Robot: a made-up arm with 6 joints. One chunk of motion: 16 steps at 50 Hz.
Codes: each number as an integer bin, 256 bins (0 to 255) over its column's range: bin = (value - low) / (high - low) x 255, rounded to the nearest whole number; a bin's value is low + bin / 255 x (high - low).
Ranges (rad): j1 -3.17..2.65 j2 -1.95..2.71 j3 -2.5..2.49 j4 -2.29..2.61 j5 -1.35..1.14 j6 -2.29..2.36
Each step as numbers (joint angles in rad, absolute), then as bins.
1 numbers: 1.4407 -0.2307 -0.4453 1.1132 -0.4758 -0.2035
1 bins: 202 94 105 177 90 114
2 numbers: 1.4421 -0.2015 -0.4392 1.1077 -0.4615 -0.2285
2 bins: 202 96 105 177 91 113
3 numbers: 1.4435 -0.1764 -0.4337 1.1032 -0.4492 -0.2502
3 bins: 202 97 106 177 92 112
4 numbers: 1.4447 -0.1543 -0.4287 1.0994 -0.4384 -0.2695
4 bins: 202 98 106 176 93 111
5 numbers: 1.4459 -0.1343 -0.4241 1.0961 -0.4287 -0.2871
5 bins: 202 99 106 176 94 110
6 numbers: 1.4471 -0.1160 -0.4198 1.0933 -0.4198 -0.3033
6 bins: 202 100 106 176 95 109
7 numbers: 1.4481 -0.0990 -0.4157 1.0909 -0.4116 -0.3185
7 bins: 202 101 107 176 96 108
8 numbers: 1.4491 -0.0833 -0.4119 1.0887 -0.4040 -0.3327
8 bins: 202 102 107 176 97 107
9 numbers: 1.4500 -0.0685 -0.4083 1.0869 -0.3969 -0.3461
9 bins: 202 103 107 176 98 107
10 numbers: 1.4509 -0.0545 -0.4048 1.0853 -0.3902 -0.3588
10 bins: 202 104 107 176 98 106
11 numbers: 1.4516 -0.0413 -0.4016 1.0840 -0.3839 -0.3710
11 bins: 202 104 107 176 99 105
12 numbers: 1.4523 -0.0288 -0.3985 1.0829 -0.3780 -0.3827
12 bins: 203 105 107 176 100 105
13 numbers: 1.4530 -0.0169 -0.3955 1.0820 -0.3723 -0.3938
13 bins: 203 106 108 175 100 104
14 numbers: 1.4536 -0.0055 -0.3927 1.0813 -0.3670 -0.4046
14 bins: 203 106 108 175 101 103
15 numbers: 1.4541 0.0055 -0.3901 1.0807 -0.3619 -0.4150
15 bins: 203 107 108 175 101 103
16 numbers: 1.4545 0.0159 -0.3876 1.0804 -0.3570 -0.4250
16 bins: 203 108 108 175 102 102
